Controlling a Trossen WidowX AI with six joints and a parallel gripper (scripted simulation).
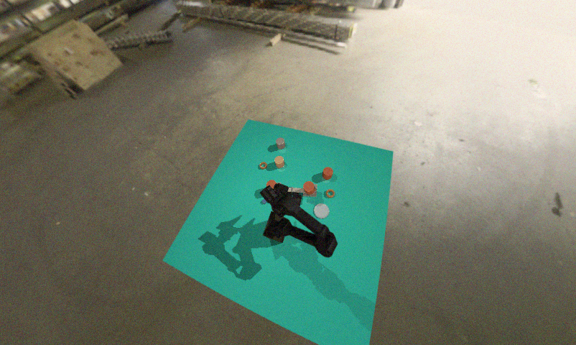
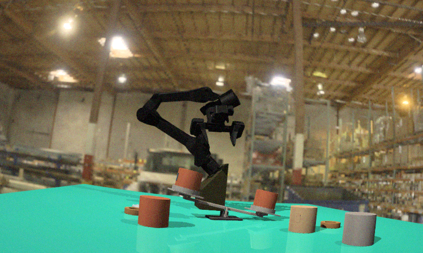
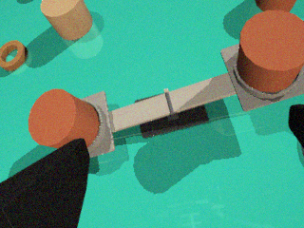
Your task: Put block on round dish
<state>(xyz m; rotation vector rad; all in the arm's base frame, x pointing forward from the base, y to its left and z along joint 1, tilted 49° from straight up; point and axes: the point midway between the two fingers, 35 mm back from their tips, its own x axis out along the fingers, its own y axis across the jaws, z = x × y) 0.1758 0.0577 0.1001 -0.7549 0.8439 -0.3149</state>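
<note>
The grey block is 80 mm ahead of my gripper tip, 140 mm to the left of it and 190 mm below it. Round my gripper tip: small balance (90 mm ahead, 10 mm to the left, 200 mm below); then pale round dish (10 mm ahead, 220 mm to the right, 230 mm below); then small blue disc (30 mm behind, 180 mm to the left, 230 mm below).
</note>
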